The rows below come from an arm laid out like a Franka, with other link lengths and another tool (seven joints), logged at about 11 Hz.
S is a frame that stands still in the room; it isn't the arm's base.
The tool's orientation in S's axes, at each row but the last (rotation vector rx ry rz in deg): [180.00 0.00 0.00]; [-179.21 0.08 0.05]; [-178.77 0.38 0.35]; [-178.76 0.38 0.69]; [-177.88 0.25 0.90]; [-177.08 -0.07 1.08]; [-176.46 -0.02 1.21]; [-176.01 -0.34 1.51]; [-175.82 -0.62 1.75]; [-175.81 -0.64 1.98]
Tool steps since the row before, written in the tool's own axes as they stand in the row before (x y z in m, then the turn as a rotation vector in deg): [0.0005 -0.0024 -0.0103 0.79 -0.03 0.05]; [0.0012 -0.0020 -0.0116 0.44 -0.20 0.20]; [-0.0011 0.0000 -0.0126 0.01 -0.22 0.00]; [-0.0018 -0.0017 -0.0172 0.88 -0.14 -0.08]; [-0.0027 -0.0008 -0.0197 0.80 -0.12 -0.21]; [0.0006 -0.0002 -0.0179 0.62 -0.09 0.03]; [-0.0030 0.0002 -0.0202 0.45 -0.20 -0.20]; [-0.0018 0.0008 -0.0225 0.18 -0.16 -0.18]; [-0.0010 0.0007 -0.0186 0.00 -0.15 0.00]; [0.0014 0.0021 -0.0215 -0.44 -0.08 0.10]
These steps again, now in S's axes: [0.0005 0.0024 0.0103 0.79 0.03 -0.05]; [0.0012 0.0018 0.0116 0.44 0.20 -0.20]; [-0.0011 -0.0003 0.0126 0.01 0.22 0.00]; [-0.0017 0.0013 0.0172 0.88 0.13 0.08]; [-0.0025 0.0001 0.0197 0.80 0.11 0.21]; [0.0008 -0.0007 0.0179 0.62 0.09 -0.03]; [-0.0027 -0.0014 0.0202 0.45 0.19 0.21]; [-0.0014 -0.0024 0.0224 0.18 0.15 0.19]; [-0.0006 -0.0021 0.0185 0.00 0.15 0.01]; [0.0019 -0.0036 0.0213 -0.44 0.08 -0.08]
